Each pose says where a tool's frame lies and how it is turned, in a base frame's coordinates. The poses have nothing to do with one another.
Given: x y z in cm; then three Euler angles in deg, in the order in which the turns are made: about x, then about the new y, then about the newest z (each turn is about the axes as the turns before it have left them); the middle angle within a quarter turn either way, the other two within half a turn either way.
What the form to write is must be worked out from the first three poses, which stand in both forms.
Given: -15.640 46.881 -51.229 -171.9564 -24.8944 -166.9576
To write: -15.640 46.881 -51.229; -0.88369 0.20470 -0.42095; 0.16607 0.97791 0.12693; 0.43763 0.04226 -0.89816
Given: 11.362 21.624 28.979 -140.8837 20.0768 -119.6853
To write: 11.362 21.624 28.979; -0.46514 0.81597 0.34328; 0.78130 0.19609 0.59256; 0.41620 0.54383 -0.72872
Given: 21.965 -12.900 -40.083 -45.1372 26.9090 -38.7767
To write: 21.965 -12.900 -40.083; 0.69518 0.55848 0.45257; -0.69187 0.34903 0.63205; 0.19502 -0.75252 0.62903
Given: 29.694 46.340 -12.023 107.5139 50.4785 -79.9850
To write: 29.694 46.340 -12.023; 0.11067 0.62667 0.77139; 0.42428 0.67208 -0.60687; -0.89874 0.39445 -0.19151
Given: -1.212 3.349 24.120 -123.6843 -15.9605 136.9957
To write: -1.212 3.349 24.120; -0.70311 -0.65576 -0.27497; -0.54561 0.24953 0.80003; -0.45601 0.71254 -0.53324
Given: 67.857 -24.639 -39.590 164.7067 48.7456 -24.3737
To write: 67.857 -24.639 -39.590; 0.60063 0.27213 0.75179; 0.57869 -0.79679 -0.17392; 0.55168 0.53952 -0.63605
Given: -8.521 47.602 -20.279 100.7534 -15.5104 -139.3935
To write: -8.521 47.602 -20.279; -0.73155 0.62716 -0.26741; 0.32089 -0.02934 -0.94666; -0.60155 -0.77834 -0.17979
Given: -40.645 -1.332 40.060 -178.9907 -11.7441 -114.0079
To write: -40.645 -1.332 40.060; -0.39835 0.89437 -0.20354; 0.91189 0.41007 0.01725; 0.09889 -0.17874 -0.97891
